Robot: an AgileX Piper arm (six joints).
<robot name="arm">
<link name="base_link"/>
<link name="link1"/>
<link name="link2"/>
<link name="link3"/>
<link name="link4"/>
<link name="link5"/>
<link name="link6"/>
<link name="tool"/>
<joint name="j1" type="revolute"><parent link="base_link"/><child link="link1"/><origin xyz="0 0 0.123" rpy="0 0 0"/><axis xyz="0 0 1"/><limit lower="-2.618" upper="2.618"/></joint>
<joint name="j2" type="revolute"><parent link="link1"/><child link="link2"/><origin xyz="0 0 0" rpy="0 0 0"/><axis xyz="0 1 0"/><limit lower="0" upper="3.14"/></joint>
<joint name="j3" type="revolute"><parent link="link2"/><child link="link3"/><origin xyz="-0.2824 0 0.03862" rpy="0 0 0"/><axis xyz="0 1 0"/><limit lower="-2.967" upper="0"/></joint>
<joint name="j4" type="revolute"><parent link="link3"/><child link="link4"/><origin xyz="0.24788 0 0.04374" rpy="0 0 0"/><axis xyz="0.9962 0 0.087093"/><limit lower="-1.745" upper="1.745"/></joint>
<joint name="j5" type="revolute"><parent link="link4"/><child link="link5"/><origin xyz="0 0 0" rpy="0 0 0"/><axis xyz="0 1 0"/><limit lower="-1.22" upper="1.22"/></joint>
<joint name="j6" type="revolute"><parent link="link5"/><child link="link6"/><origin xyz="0.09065 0 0.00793" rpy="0 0 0"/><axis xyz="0.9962 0 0.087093"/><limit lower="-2.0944" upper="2.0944"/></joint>
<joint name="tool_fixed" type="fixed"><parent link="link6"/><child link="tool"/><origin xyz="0 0 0" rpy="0 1.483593 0"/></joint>
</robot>
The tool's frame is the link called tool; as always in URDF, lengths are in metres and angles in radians.
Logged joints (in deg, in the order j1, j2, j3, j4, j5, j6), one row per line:
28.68 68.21 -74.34 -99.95 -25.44 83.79
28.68 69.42 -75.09 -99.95 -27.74 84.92
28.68 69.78 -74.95 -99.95 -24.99 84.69
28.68 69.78 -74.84 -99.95 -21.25 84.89
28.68 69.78 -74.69 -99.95 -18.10 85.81
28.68 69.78 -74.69 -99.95 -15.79 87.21
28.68 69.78 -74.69 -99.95 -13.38 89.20
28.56 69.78 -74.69 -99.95 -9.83 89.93
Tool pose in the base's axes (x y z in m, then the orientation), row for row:
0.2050 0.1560 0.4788 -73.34 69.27 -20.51
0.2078 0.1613 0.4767 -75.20 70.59 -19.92
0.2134 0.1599 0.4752 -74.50 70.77 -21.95
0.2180 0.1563 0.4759 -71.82 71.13 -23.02
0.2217 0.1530 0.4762 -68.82 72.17 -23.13
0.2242 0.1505 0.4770 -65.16 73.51 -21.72
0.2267 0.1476 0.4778 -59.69 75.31 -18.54
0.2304 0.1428 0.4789 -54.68 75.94 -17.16
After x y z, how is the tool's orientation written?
As angles about the fixed x, y, z axes (roll, pitch, yaw), in degrees.
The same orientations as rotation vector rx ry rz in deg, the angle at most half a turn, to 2 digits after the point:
-51.16 68.16 27.53
-52.54 68.59 30.07
-50.56 69.64 28.11
-47.42 70.69 25.75
-44.33 71.89 24.37
-41.57 72.91 23.93
-38.34 74.08 23.93
-34.82 74.86 22.03

